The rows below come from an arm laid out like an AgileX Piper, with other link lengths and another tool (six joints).
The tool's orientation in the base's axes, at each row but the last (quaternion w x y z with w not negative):
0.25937, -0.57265, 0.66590, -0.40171
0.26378, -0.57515, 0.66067, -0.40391
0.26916, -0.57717, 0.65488, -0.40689
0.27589, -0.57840, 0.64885, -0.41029
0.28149, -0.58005, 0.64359, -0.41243
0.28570, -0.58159, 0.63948, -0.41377
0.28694, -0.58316, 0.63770, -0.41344
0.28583, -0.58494, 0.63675, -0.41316
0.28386, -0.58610, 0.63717, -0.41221
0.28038, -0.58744, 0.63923, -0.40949
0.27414, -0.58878, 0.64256, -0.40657
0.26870, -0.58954, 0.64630, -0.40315
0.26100, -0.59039, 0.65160, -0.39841
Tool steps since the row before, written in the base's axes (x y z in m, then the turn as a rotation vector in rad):
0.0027, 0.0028, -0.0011, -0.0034, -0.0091, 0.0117
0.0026, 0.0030, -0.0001, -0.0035, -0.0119, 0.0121
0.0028, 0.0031, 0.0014, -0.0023, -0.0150, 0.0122
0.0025, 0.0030, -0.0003, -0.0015, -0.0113, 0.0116
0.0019, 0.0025, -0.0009, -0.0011, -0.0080, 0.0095
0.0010, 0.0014, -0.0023, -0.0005, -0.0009, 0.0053
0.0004, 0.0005, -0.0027, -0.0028, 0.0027, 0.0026
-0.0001, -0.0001, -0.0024, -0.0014, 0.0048, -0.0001
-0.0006, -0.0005, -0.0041, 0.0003, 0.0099, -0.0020
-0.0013, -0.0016, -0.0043, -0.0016, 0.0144, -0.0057
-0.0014, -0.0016, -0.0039, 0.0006, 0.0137, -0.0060
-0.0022, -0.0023, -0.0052, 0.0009, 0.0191, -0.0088
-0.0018, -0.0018, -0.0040, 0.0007, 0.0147, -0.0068
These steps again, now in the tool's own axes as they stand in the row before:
-0.0034, -0.0005, 0.0021, 0.0109, -0.0080, -0.0069
-0.0034, -0.0013, 0.0015, 0.0137, -0.0084, -0.0066
-0.0034, -0.0027, 0.0009, 0.0165, -0.0091, -0.0050
-0.0034, -0.0011, 0.0016, 0.0127, -0.0090, -0.0048
-0.0029, -0.0002, 0.0015, 0.0091, -0.0075, -0.0041
-0.0018, 0.0014, 0.0017, 0.0016, -0.0043, -0.0029
-0.0009, 0.0021, 0.0016, -0.0019, -0.0009, -0.0042
-0.0002, 0.0021, 0.0011, -0.0045, 0.0007, -0.0021
0.0001, 0.0038, 0.0016, -0.0100, 0.0013, -0.0007
0.0012, 0.0044, 0.0014, -0.0146, 0.0053, -0.0012
0.0013, 0.0041, 0.0012, -0.0143, 0.0044, 0.0009
0.0019, 0.0056, 0.0014, -0.0200, 0.0065, 0.0015
0.0015, 0.0043, 0.0011, -0.0154, 0.0050, 0.0012

